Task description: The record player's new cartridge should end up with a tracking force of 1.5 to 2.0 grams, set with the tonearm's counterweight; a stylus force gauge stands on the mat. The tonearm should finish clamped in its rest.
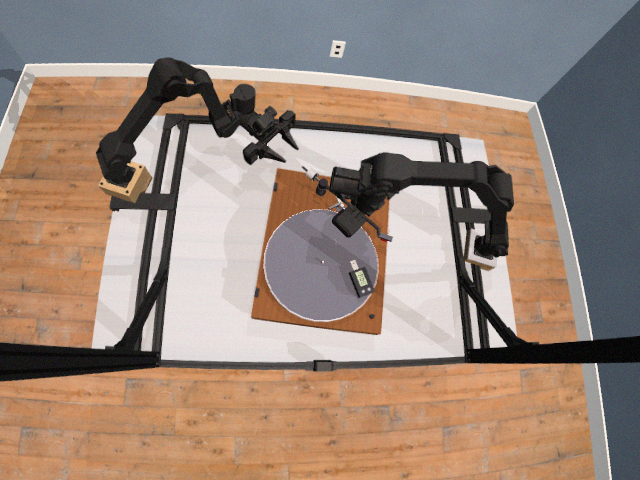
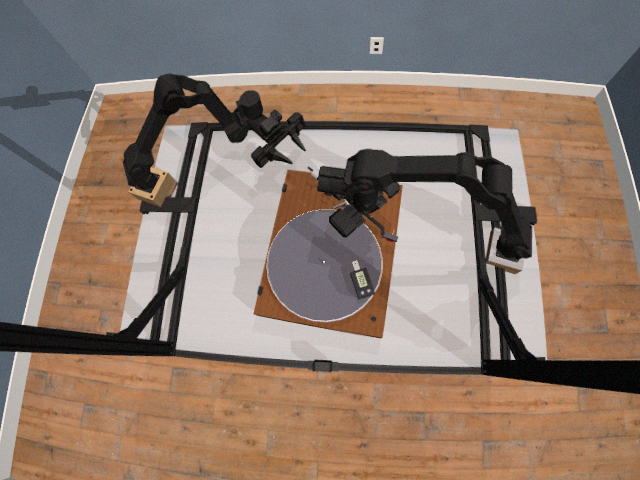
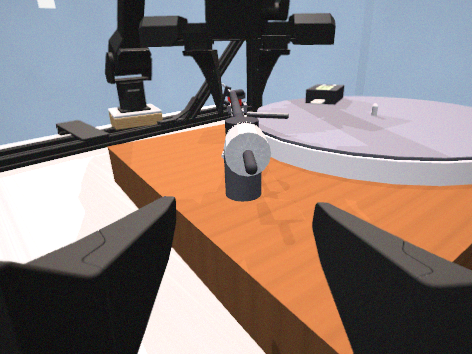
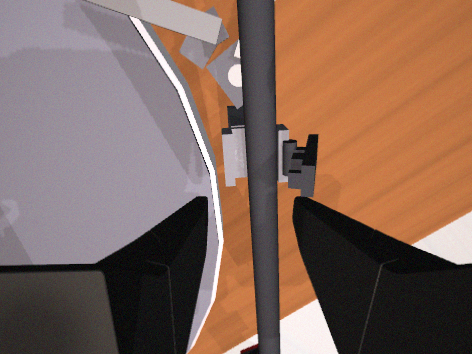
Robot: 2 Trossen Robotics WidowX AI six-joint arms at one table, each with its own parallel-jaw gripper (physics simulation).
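Seen in the pictures: left gripper, fingertip midpoint: [image 1: 291,155] [image 2: 298,156] [image 3: 245,211]; right gripper, fingertip midpoint: [image 1: 358,217] [image 2: 363,216] [image 4: 250,207]; left arm's base, origin of the base link: [image 1: 121,175] [image 2: 147,181]; right arm's base, origin of the base link: [image 1: 484,247] [image 2: 508,248] [image 3: 133,109].
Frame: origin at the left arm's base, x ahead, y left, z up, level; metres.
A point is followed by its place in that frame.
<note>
The dark tonearm [image 1: 376,227] @[x 0.715, y 0.065, z 0.041 m] [image 2: 376,223] @[x 0.702, y 0.070, z 0.041 m] [image 4: 262,165] @[x 0.643, y 0.098, z 0.043 m] runs beside the platter, its tube above the grey rest [image 4: 235,157] @[x 0.640, y 0.092, z 0.034 m]; the black latch [image 4: 303,172] @[x 0.643, y 0.106, z 0.058 m] stands at the side, not across the tube. Whether the tube is seated is unclear. The silver counterweight [image 3: 247,150] @[x 0.497, y 0.162, z 0.042 m] [image 1: 311,175] @[x 0.509, y 0.148, z 0.049 m] sits on the rear end. The stylus force gauge [image 1: 361,279] @[x 0.712, y -0.082, z 0.035 m] [image 2: 361,282] @[x 0.713, y -0.087, z 0.036 m] [image 3: 325,95] @[x 0.690, y -0.063, z 0.028 m] lies on the mat, its digits unreadable. My left gripper [image 1: 291,155] @[x 0.440, y 0.193, z 0.041 m] [image 2: 298,157] @[x 0.440, y 0.193, z 0.041 m] [image 3: 245,211] @[x 0.440, y 0.193, z 0.041 m] is open behind the counterweight. My right gripper [image 4: 250,207] @[x 0.664, y 0.086, z 0.022 m] [image 3: 237,115] @[x 0.664, y 0.086, z 0.022 m] is open, its fingers either side of the tube, apart from it.
The wooden plinth [image 1: 289,198] @[x 0.469, y 0.091, z -0.011 m] [image 2: 297,198] @[x 0.468, y 0.092, z -0.011 m] bears the platter with its grey mat [image 1: 299,258] @[x 0.547, y -0.073, z 0.015 m] [image 2: 302,258] @[x 0.550, y -0.072, z 0.015 m]. A lift lever [image 3: 270,115] @[x 0.589, y 0.090, z 0.036 m] sticks out beside the tonearm. My right arm hangs over the back right of the player. A black frame [image 1: 361,129] @[x 0.610, y 0.431, z -0.057 m] [image 2: 361,125] @[x 0.556, y 0.416, z -0.056 m] surrounds the white table top.
</note>
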